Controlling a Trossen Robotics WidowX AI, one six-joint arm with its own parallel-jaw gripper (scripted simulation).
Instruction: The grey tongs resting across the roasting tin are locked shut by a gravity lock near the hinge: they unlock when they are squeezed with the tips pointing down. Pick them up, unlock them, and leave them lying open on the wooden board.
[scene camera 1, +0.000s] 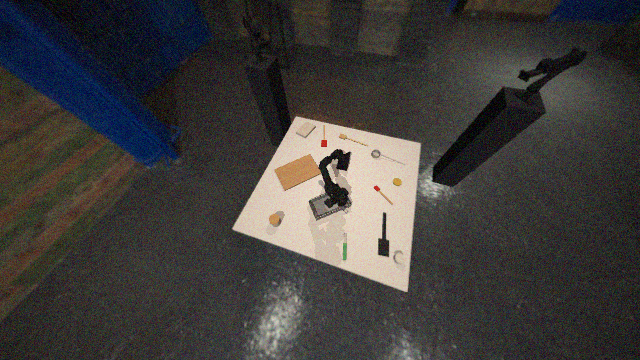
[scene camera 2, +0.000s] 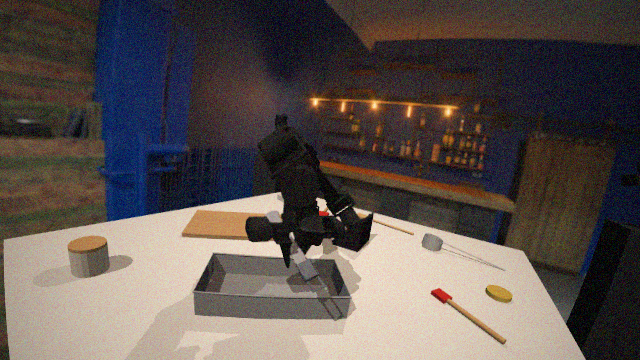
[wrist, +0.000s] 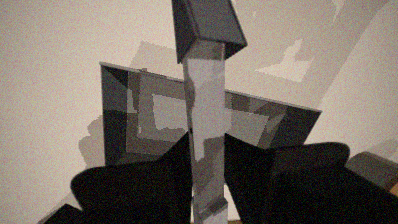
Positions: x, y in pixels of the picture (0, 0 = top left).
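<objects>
My gripper (scene camera 2: 292, 266) is 52 cm from the lens, and of the things named here my gripper is the nearest to the lens. I see a grey roasting tin (scene camera 2: 232, 285), which is 62 cm from the lens. A wooden board (scene camera 2: 206, 224) is 94 cm from the lens. The marked spots on the wooden board and the grey roasting tin are 36 cm apart.
</objects>
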